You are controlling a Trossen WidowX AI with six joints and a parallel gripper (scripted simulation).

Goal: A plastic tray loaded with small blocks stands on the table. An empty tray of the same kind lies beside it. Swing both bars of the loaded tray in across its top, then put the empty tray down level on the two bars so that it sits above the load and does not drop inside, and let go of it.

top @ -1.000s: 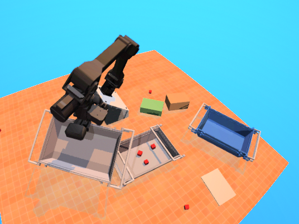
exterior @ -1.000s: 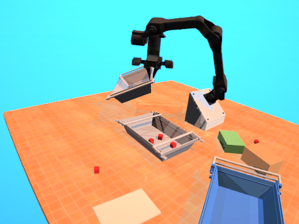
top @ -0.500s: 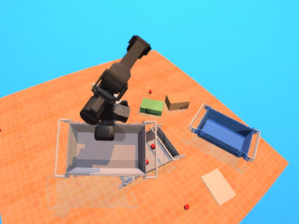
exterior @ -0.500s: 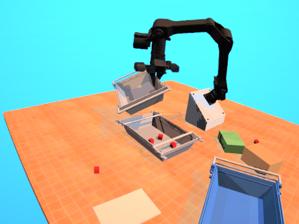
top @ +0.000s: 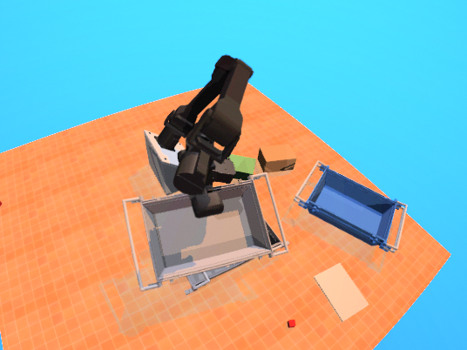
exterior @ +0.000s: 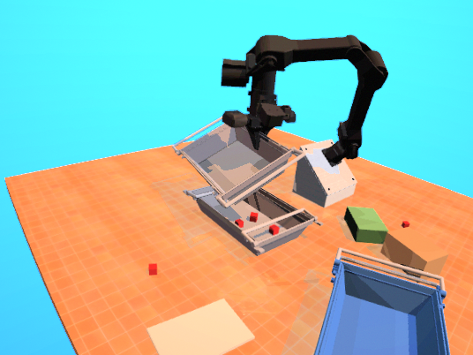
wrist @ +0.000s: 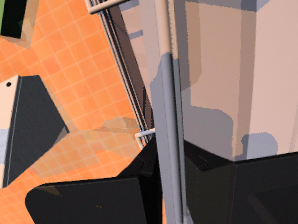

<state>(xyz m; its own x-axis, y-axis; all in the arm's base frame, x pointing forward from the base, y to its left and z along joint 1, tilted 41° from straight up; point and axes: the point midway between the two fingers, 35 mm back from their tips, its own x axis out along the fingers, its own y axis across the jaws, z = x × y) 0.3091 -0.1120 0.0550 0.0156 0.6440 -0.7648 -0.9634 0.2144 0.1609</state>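
My gripper tip is 8 cm short of the grey tray, 2 cm to the left of it and 1 cm above it. Round my gripper tip: brown box: 13 cm behind, 41 cm to the left, 15 cm below; red cube: 35 cm ahead, 6 cm to the left, 18 cm below; green box: 18 cm behind, 26 cm to the left, 16 cm below.
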